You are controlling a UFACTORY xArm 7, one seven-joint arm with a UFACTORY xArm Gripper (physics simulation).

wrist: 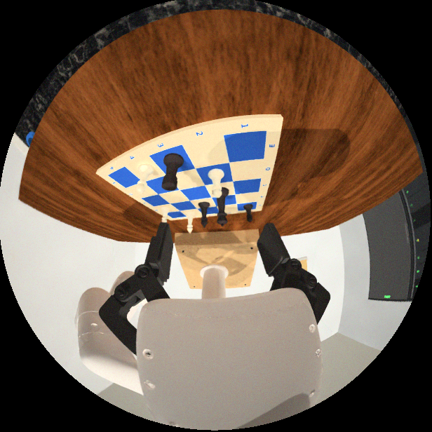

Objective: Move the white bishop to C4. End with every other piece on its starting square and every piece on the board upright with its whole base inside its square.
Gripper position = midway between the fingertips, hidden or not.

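My gripper (217,233) is visible, as is a chessboard (244,147).
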